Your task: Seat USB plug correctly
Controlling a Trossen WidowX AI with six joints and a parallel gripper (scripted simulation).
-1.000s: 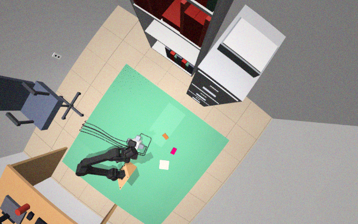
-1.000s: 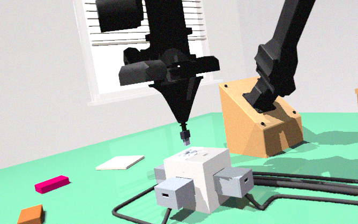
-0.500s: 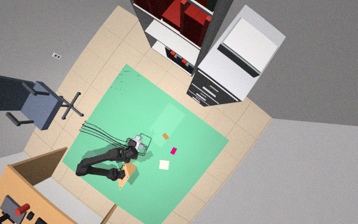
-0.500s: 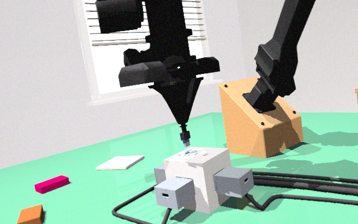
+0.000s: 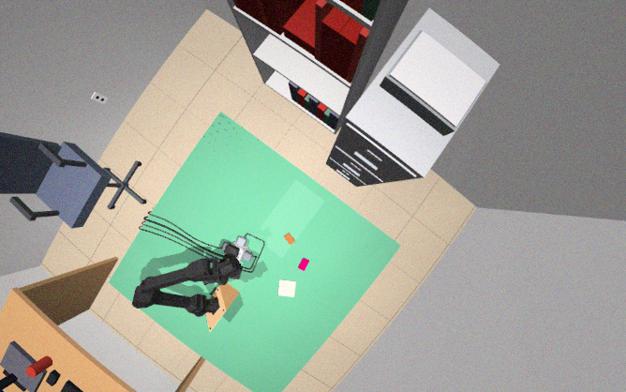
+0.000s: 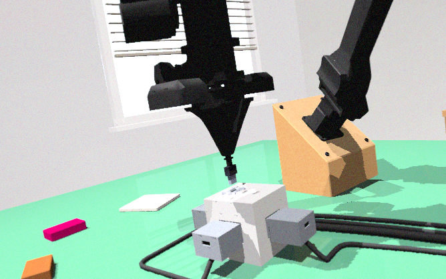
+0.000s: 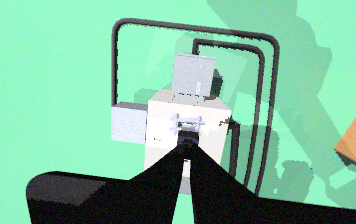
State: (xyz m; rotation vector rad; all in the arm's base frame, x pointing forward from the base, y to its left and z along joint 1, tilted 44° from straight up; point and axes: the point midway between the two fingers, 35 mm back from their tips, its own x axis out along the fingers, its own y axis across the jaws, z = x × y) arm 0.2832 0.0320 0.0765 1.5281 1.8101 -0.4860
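My gripper tip is 2 cm above the USB plug. Round my gripper tip: socket (5 cm below); white flat card (1 cm behind, 33 cm to the right, 12 cm below); orange block (23 cm ahead, 16 cm to the right, 12 cm below).
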